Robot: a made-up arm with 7 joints.
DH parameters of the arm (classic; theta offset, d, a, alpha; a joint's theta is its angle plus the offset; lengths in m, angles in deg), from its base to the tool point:
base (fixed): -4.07 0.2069 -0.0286 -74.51
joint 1: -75.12 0.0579 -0.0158 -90
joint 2: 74 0.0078 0.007 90
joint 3: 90 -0.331 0.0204 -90
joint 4: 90 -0.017 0.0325 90
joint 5: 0 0.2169 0.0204 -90
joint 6: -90 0.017 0.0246 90
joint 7: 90 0.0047 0.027 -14.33
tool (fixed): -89.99 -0.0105 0 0
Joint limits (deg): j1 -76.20..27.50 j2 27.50..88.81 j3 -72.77..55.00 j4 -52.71..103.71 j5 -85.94..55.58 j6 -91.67..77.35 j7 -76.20..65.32
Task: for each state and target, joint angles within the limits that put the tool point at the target. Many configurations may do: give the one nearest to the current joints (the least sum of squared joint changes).
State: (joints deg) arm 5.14 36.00 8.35 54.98 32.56 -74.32 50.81
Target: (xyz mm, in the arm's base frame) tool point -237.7 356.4 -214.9
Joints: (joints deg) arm 18.92 29.72 7.99 67.46 28.99 -72.98 51.69
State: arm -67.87 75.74 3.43 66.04 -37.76 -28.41 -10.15
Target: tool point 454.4 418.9 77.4
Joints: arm -70.42 51.97 0.60 69.14 -47.29 -6.46 -42.24
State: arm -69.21 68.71 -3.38 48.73 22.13 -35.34 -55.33
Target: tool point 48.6 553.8 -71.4
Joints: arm 0.41 64.04 -4.30 60.08 21.96 -52.60 -51.07
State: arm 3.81 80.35 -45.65 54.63 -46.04 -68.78 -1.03
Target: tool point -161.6 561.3 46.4
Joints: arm 27.50 87.42 -72.77 33.71 -46.45 -78.66 1.70
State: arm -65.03 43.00 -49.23 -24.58 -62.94 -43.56 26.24
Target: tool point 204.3 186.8 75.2
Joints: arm -36.24 82.75 -56.10 -52.71 -34.76 -57.10 14.54
